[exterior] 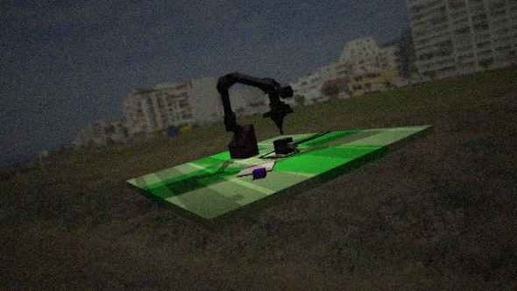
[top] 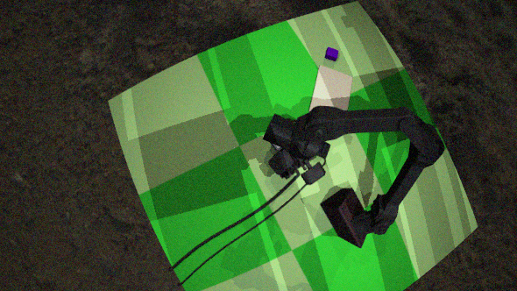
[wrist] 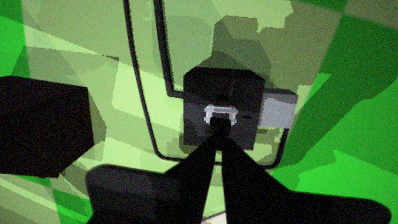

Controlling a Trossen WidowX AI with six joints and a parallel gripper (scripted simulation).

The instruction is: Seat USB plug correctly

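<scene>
Right now my gripper tip is 7 cm above the silver-framed socket. The rest, counted from my gripper tip: purple cube 38 cm to the right, 32 cm ahead, 12 cm below; usb plug 2 cm below; pale flat sheet 29 cm to the right, 16 cm ahead, 13 cm below.
</scene>
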